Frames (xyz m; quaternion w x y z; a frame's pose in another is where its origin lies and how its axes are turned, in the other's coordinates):
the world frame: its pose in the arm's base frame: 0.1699 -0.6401 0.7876 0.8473 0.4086 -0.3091 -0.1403
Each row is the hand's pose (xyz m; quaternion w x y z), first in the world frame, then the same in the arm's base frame.
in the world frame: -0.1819 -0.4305 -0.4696 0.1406 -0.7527 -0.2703 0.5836
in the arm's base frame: 0.3361 -0.5363 0.1547 0.4250 -0.7986 -0.4053 0.1316
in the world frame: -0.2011 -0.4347 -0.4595 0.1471 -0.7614 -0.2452 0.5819
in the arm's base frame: 0.3149 -0.5357 0.1484 0.4416 -0.7992 -0.3841 0.1369
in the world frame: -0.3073 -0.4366 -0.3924 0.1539 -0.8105 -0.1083 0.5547
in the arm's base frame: 0.1904 -0.5254 0.1353 0.5059 -0.8105 -0.2523 0.1536
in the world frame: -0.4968 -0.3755 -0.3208 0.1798 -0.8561 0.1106 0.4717
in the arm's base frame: -0.0021 -0.4376 0.1394 0.6025 -0.7822 -0.0345 0.1550
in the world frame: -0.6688 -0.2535 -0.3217 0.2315 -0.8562 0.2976 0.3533
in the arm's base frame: -0.1357 -0.2762 0.1637 0.6875 -0.6983 0.1564 0.1238
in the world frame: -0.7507 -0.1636 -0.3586 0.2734 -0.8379 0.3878 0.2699
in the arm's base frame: -0.1765 -0.1574 0.1827 0.7317 -0.6272 0.2513 0.0898
